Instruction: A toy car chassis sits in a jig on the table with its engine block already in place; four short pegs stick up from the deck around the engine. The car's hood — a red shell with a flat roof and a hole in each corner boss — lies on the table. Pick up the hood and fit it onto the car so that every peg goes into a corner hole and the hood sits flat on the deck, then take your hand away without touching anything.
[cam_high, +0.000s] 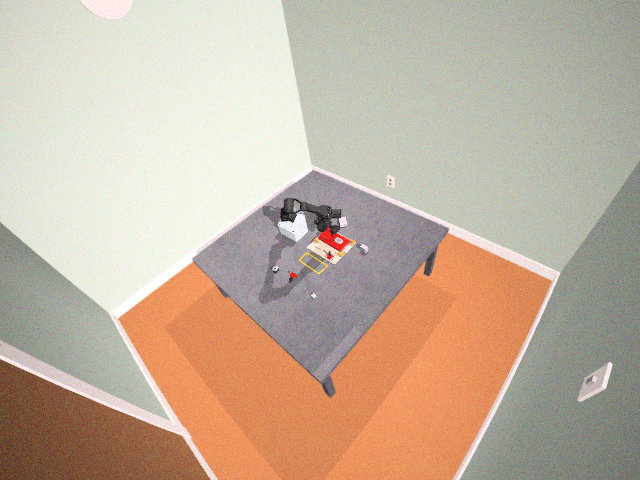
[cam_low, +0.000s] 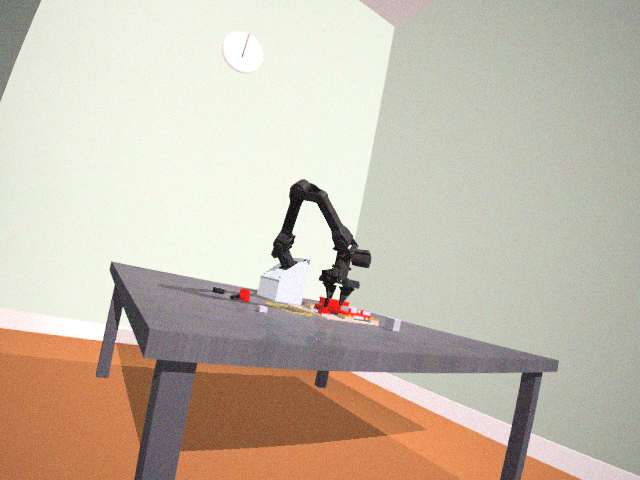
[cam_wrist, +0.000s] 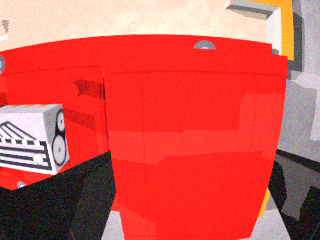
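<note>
Now: gripper tip 10 cm short of the grey engine block and 2 cm above it. Round my gripper tip: tan jig plate (7 cm ahead, 4 cm to the right, 3 cm below); red hood (1 cm above).
</note>
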